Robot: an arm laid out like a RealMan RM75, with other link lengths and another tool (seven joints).
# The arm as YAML. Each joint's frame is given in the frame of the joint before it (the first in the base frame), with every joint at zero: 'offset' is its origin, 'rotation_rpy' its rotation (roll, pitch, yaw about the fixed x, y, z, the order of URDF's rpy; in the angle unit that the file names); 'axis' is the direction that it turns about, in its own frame. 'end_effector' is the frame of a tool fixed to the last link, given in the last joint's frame.
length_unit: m
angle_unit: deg
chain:
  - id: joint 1
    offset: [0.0, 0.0, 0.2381]
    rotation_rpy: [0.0, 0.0, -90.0]
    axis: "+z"
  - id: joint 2
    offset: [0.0, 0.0, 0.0]
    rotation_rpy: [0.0, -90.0, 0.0]
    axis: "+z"
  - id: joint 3
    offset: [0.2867, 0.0, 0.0]
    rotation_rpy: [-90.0, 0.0, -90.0]
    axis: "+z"
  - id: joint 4
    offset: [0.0, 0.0, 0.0]
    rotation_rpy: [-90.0, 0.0, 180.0]
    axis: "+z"
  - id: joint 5
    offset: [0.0, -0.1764, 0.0]
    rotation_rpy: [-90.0, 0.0, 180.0]
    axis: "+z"
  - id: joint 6
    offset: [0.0, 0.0, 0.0]
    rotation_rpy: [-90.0, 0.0, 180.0]
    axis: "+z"
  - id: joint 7
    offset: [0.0, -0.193, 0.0]
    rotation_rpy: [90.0, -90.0, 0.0]
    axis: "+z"
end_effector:
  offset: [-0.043, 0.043, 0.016]
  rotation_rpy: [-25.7, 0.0, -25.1]
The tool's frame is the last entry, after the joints.
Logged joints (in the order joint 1, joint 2, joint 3, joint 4, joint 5, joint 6, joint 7), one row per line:
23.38, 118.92, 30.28, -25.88, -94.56, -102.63, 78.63
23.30, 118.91, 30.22, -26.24, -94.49, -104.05, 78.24
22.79, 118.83, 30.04, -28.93, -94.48, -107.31, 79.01
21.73, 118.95, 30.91, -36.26, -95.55, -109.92, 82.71
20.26, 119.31, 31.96, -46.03, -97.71, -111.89, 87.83
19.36, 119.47, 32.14, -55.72, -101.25, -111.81, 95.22
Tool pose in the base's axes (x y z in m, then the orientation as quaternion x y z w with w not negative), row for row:
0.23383, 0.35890, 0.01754, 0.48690, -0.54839, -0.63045, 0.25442
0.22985, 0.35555, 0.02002, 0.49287, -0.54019, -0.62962, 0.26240
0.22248, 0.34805, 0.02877, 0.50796, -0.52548, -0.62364, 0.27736
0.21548, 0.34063, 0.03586, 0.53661, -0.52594, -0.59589, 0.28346
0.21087, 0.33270, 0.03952, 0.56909, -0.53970, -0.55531, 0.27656
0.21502, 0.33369, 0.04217, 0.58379, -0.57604, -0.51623, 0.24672
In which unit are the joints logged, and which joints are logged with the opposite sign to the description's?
The joints are logged in degrees. Opposite sign: joint 3.
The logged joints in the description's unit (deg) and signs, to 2 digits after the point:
23.38, 118.92, -30.28, -25.88, -94.56, -102.63, 78.63
23.30, 118.91, -30.22, -26.24, -94.49, -104.05, 78.24
22.79, 118.83, -30.04, -28.93, -94.48, -107.31, 79.01
21.73, 118.95, -30.91, -36.26, -95.55, -109.92, 82.71
20.26, 119.31, -31.96, -46.03, -97.71, -111.89, 87.83
19.36, 119.47, -32.14, -55.72, -101.25, -111.81, 95.22

